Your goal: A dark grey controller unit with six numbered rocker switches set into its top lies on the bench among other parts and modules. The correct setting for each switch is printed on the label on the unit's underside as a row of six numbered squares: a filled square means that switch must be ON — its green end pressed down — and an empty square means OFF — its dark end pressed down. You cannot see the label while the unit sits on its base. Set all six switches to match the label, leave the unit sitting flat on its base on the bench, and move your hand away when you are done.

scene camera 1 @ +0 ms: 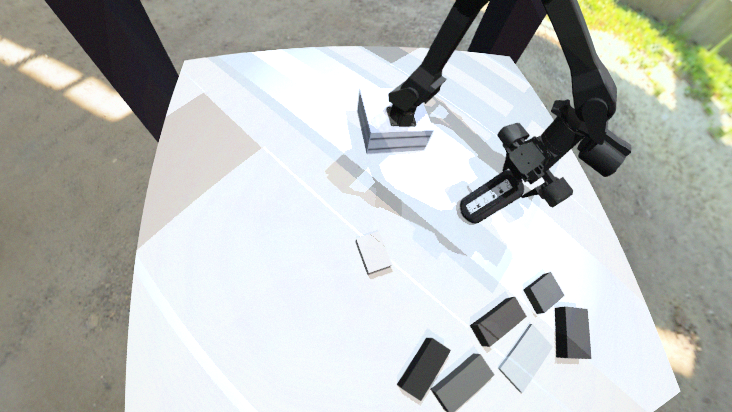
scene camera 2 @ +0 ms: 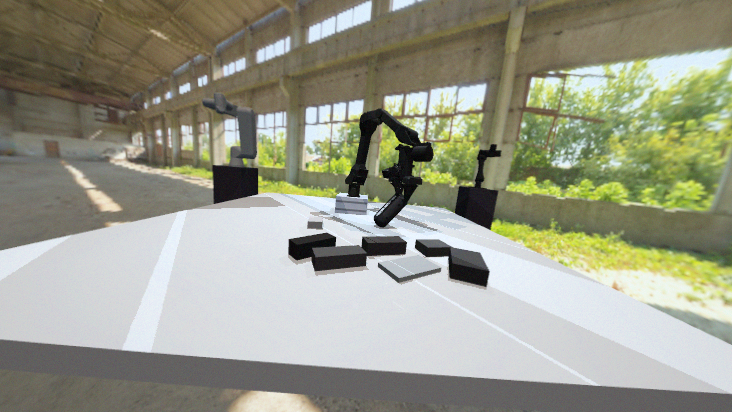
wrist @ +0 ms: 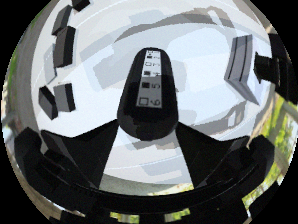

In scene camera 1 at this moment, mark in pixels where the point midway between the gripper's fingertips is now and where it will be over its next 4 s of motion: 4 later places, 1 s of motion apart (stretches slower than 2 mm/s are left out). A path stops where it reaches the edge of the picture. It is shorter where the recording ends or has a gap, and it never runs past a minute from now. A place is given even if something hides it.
The gripper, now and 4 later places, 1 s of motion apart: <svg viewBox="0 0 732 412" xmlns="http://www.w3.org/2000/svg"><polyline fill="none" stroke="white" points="513,183 514,184 514,187 512,190 507,195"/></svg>
